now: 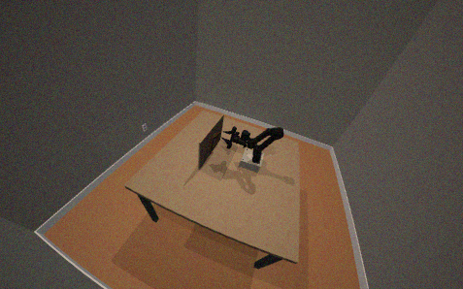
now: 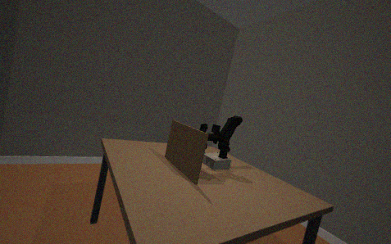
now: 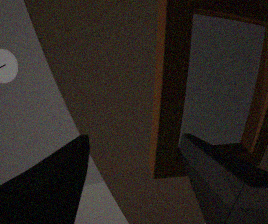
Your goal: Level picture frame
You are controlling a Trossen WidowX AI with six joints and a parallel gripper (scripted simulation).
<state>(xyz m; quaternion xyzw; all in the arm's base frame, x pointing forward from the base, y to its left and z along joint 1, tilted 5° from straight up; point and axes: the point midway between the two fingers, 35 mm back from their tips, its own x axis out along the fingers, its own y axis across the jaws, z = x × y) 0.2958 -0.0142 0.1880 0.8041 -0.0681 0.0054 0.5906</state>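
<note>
My gripper tip is 7 cm short of the picture frame, 1 cm to the right of it and 8 cm above it. Round my gripper tip: wall panel: 8 cm ahead, 9 cm below.
</note>
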